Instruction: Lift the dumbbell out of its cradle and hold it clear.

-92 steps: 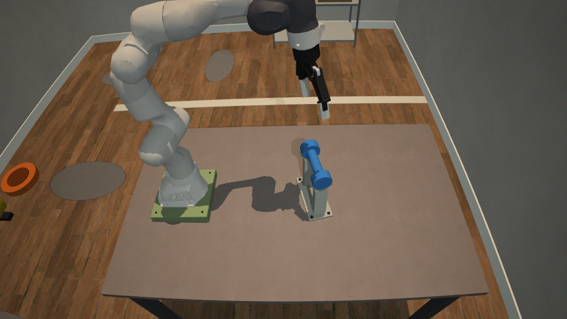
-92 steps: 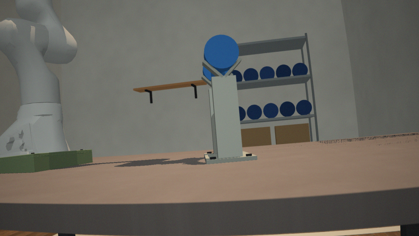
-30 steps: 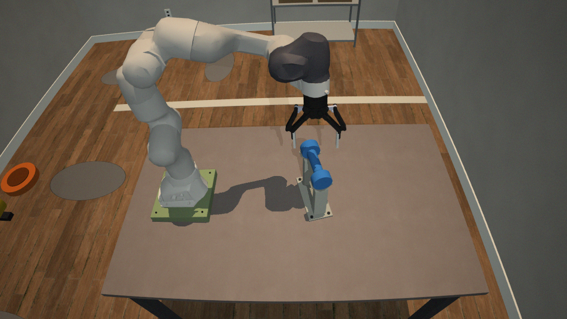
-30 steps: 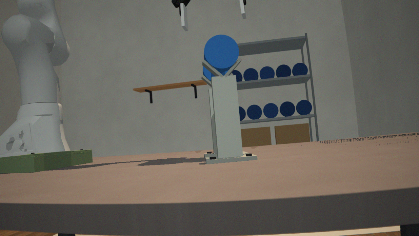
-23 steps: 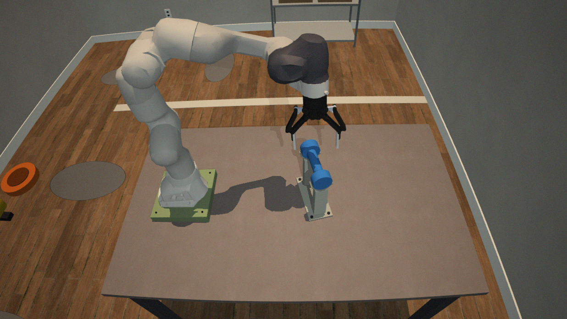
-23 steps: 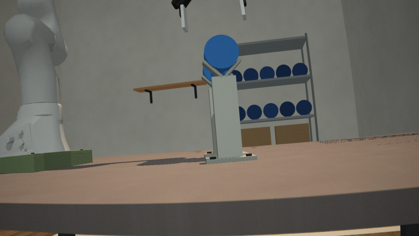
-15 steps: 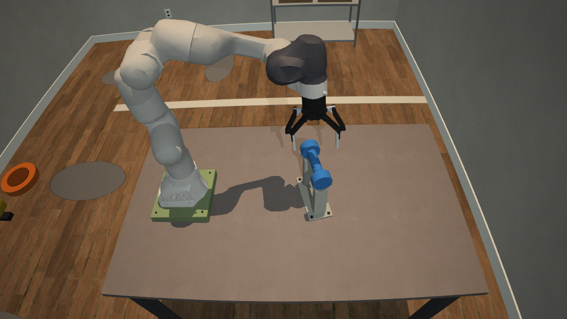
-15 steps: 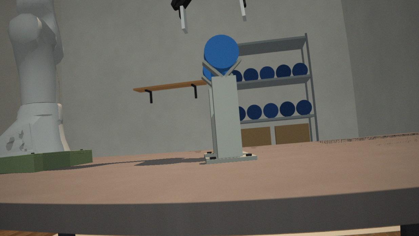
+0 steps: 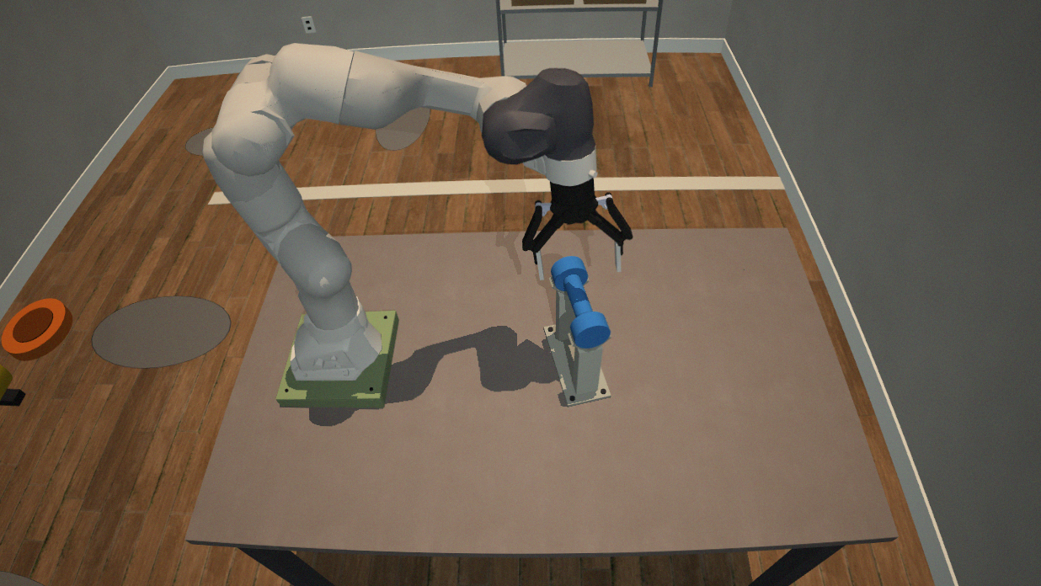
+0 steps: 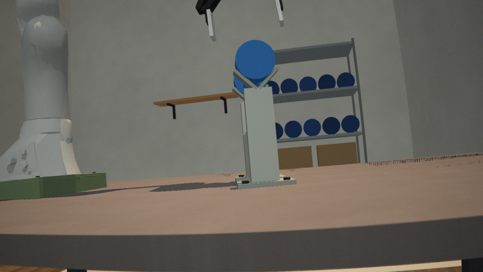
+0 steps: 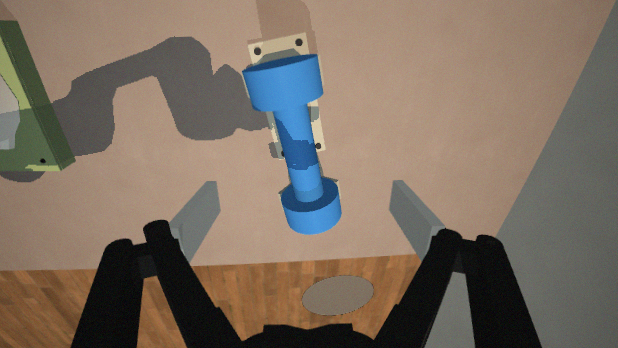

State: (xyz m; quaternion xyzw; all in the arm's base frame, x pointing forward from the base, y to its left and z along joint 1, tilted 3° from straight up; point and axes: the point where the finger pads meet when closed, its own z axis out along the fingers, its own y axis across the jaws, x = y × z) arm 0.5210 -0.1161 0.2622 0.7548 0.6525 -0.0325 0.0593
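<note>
Now: hand 10 cm above the blue dumbbell. The rest, counted from my hand: grey cradle 23 cm below.
</note>
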